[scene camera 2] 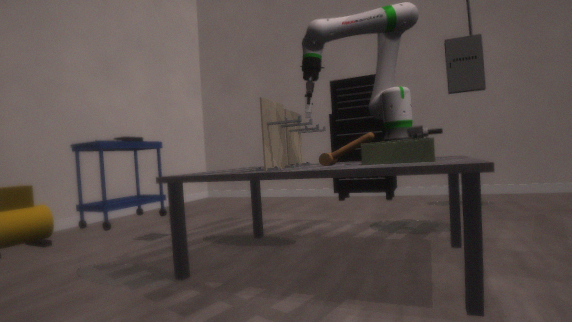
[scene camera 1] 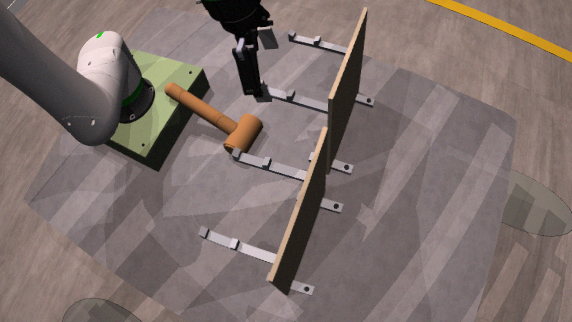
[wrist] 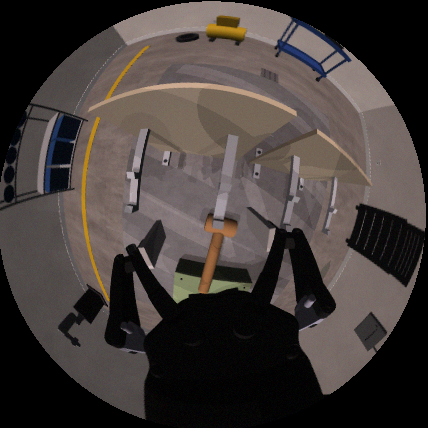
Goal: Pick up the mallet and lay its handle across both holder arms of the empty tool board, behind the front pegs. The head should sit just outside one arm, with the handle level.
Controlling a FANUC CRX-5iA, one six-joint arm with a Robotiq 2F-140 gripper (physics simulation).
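Pixels of known places: gripper, fingertip midpoint: (scene camera 2: 307, 115) (scene camera 1: 268, 72) (wrist: 204, 222); arm's base, link origin: (scene camera 2: 399, 141) (scene camera 1: 132, 100).
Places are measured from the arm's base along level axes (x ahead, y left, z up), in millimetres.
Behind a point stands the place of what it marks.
The orange-brown mallet (scene camera 1: 207, 114) {x 243, y 43, z -6 mm} (scene camera 2: 350, 146) {x 215, y 72, z -10 mm} (wrist: 212, 260) {x 234, y 51, z 1 mm} leans with its head on the table and its handle rising onto the green base block. Two upright boards stand side by side: one (scene camera 1: 346, 90) {x 559, y 149, z 121 mm} (wrist: 170, 110) {x 548, y 187, z 181 mm} nearer the yellow floor line, the other (scene camera 1: 302, 215) {x 588, y -138, z 158 mm} (wrist: 320, 155) {x 573, y -69, z 163 mm} farther from it. Each has two grey arms with pegs, and all the arms are bare. My gripper (scene camera 1: 265, 67) {x 403, y 108, z 154 mm} (scene camera 2: 308, 111) {x 403, y 108, z 154 mm} (wrist: 204, 222) {x 403, y 108, z 154 mm} is open and empty, above the arm ends of the board nearer the yellow line. An arm tip covers part of the mallet head in the wrist view.
The green base block (scene camera 1: 165, 120) {x 143, y -15, z -2 mm} (scene camera 2: 397, 151) {x -3, y 168, z -46 mm} (wrist: 215, 275) {x 150, y 19, z -24 mm} carries the robot's base beside the mallet handle. Everything stands on the grey table (scene camera 1: 415, 200) {x 794, y 67, z -95 mm} (scene camera 2: 325, 173) {x 224, y 451, z -107 mm}. A blue cart (scene camera 2: 117, 146) and a dark drawer cabinet (scene camera 2: 345, 110) stand beyond the table.
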